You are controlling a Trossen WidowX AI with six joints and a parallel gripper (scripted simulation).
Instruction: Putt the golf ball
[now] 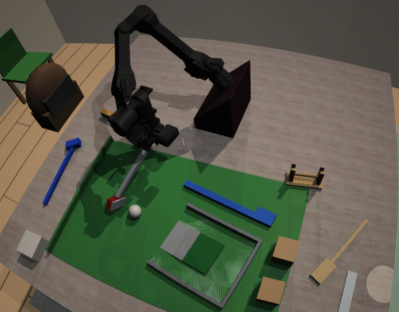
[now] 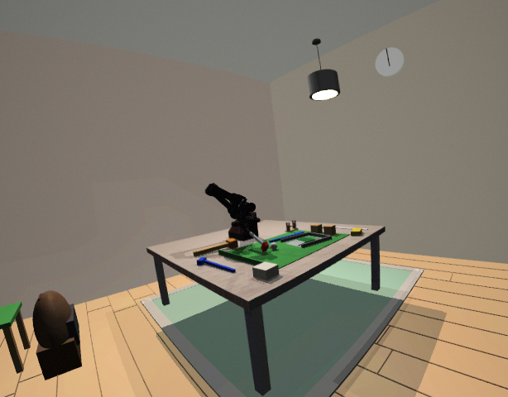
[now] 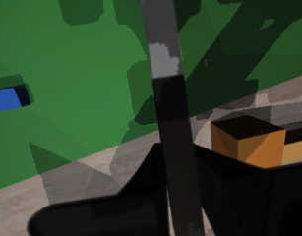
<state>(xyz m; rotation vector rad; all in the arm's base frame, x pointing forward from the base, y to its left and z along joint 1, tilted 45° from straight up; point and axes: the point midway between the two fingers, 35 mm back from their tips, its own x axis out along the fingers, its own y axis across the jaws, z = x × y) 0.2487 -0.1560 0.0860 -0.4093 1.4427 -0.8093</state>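
My gripper tip is 120 mm short of the red putter and 30 mm to the left of it. Also, from my gripper tip: green mat 230 mm ahead, 130 mm to the left, 70 mm below; blue putter 370 mm to the right, 160 mm ahead, 60 mm below; white golf ball 220 mm ahead, 50 mm below, 10 mm to the left.
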